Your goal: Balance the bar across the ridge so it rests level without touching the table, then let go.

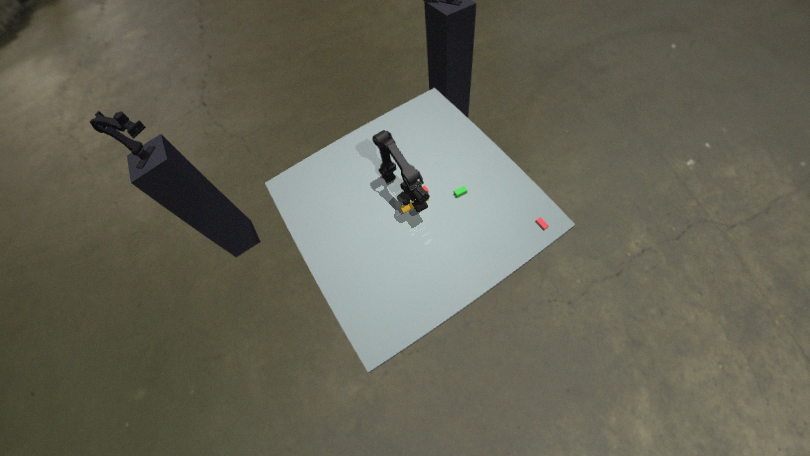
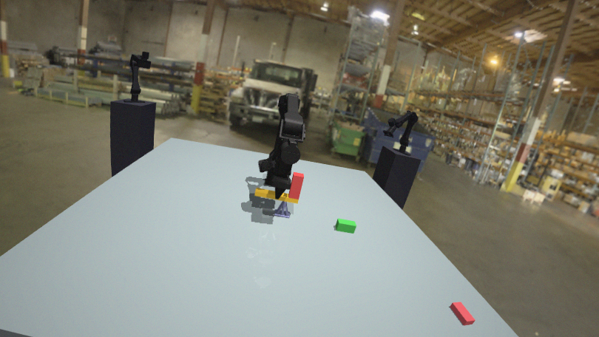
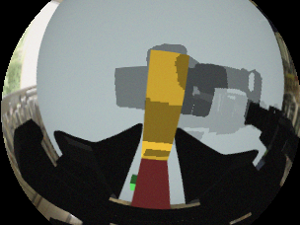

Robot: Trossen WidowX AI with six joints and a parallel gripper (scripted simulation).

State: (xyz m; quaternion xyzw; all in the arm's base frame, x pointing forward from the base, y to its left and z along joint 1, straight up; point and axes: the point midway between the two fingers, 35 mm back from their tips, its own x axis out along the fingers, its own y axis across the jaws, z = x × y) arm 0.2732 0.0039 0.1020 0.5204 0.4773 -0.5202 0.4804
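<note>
Now: the purple triangular ridge 4 cm below my gripper tip and 3 cm to the left of it. Also, from my gripper tip: green block: 26 cm to the left, 6 cm ahead, 5 cm below; then flat red block: 50 cm to the left, 47 cm ahead, 6 cm below.
</note>
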